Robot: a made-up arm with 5 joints.
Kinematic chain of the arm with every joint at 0, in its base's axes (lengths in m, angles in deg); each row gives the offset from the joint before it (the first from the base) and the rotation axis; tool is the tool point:
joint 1: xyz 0 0 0.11 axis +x
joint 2: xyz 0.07 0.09 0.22 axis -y
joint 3: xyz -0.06 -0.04 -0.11 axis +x
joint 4: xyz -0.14 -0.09 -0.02 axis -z
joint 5: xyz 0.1 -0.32 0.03 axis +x
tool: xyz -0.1 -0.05 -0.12
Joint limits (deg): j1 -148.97..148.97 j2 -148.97..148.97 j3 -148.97..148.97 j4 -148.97..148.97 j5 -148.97..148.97
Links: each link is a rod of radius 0.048 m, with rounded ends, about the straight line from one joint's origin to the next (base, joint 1, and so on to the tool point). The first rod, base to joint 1, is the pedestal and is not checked.
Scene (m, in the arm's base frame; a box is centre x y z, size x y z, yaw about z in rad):
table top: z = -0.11
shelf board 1: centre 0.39 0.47 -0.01 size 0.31 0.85 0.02 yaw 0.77
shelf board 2: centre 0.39 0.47 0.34 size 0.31 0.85 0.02 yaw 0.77
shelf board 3: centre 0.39 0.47 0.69 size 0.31 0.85 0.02 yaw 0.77
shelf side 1: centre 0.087 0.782 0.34 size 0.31 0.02 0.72 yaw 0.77
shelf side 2: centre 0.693 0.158 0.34 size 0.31 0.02 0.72 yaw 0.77
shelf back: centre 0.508 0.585 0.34 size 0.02 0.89 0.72 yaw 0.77
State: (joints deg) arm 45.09 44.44 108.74 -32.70 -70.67
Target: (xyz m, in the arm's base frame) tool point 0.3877 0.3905 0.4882
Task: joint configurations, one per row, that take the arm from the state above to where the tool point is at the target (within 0.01 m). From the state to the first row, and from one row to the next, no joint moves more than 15 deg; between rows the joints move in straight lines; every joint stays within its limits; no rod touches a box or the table.
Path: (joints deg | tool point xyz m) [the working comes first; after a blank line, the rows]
Joints at the target: 12.64 94.58 148.97 -32.48 -48.60
Straight joint move there: touches shelf board 2.

1: 47.30 33.58 107.51 -45.54 -71.81 | 0.4485 0.2002 0.1331
2: 49.51 22.72 106.28 -58.38 -72.95 | 0.4041 0.1575 0.1327
3: 51.73 11.86 105.05 -71.22 -74.09 | 0.3609 0.1082 0.1350
4: 41.78 24.61 113.84 -72.59 -61.52 | 0.4087 0.0873 0.2280
5: 31.83 37.36 122.62 -73.96 -48.96 | 0.4149 0.0878 0.3302
6: 21.88 50.11 131.40 -75.33 -36.39 | 0.3796 0.1172 0.4206
7: 11.94 62.87 140.19 -76.70 -23.83 | 0.3117 0.1709 0.4777
8: 1.99 75.62 148.97 -78.08 -11.26 | 0.2264 0.2341 0.4882
9: 4.65 80.36 148.97 -66.68 -20.59 | 0.2643 0.2789 0.4990
10: 7.32 85.10 148.97 -55.28 -29.93 | 0.3033 0.3219 0.5026
11: 9.98 89.84 148.97 -43.88 -39.26 | 0.3442 0.3601 0.4988
12: 12.64 94.58 148.97 -32.48 -48.60 | 0.3877 0.3905 0.4881

